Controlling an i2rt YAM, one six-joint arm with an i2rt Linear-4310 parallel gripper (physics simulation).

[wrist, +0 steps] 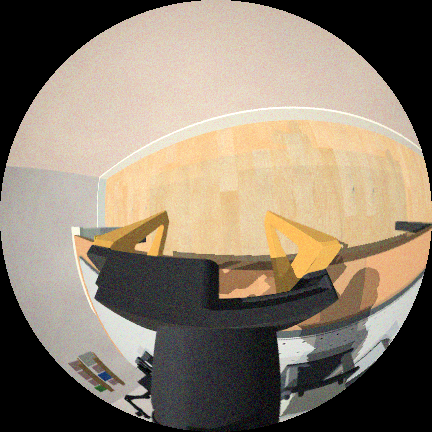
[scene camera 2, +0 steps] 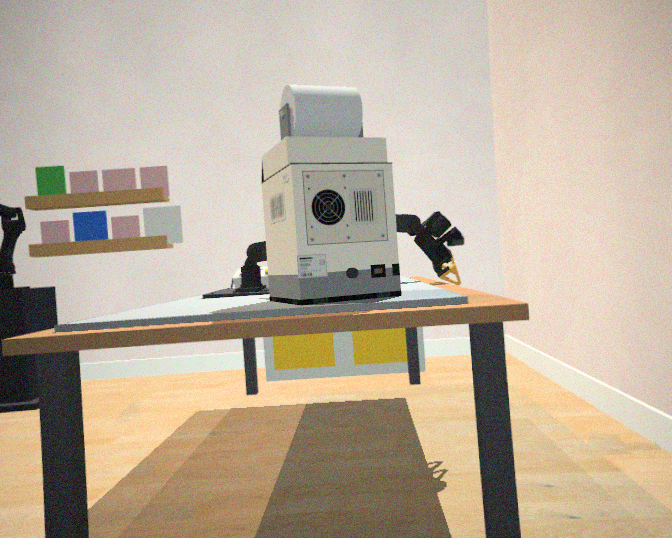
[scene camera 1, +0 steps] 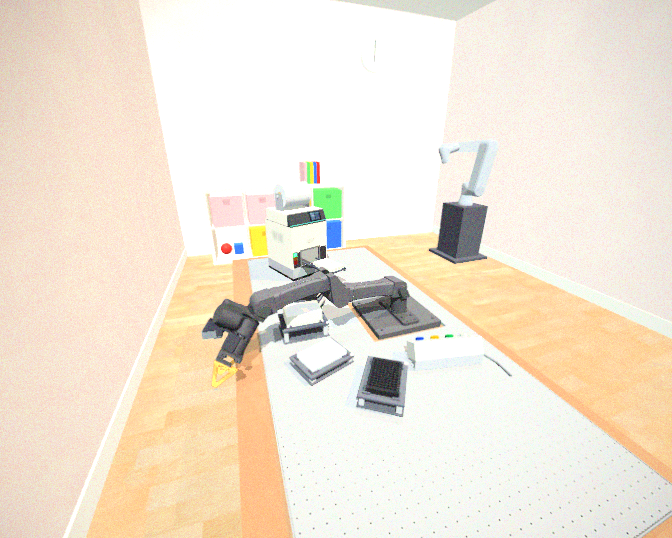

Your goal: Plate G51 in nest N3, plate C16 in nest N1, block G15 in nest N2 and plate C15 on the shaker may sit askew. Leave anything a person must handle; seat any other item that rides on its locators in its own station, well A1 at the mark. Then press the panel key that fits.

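Note:
My gripper [scene camera 1: 219, 378] [scene camera 2: 455, 280] [wrist: 216, 215] is open and empty, its yellow fingers apart beyond the table's left edge in scene camera 1. A black gridded item [scene camera 1: 385, 376] sits in a low grey nest [scene camera 1: 379, 409]. A white-topped plate [scene camera 1: 322, 355] lies on a second grey nest to its left. Another white-topped item [scene camera 1: 302, 313] sits higher on a dark station [scene camera 1: 305, 330], partly behind the arm. The key panel [scene camera 1: 445, 354] shows blue [scene camera 1: 419, 338], yellow [scene camera 1: 434, 337] and green [scene camera 1: 448, 336] keys. Labels, well marks and exact seating are too small to read.
A cream machine [scene camera 1: 295, 240] [scene camera 2: 339, 224] with a roll on top stands at the far end of the board. The arm's dark base plate [scene camera 1: 369, 323] stands at the right edge. The arm spans above the board. A cable [scene camera 1: 498, 364] leaves the panel. A wall [wrist: 215, 65] rises beyond the floor.

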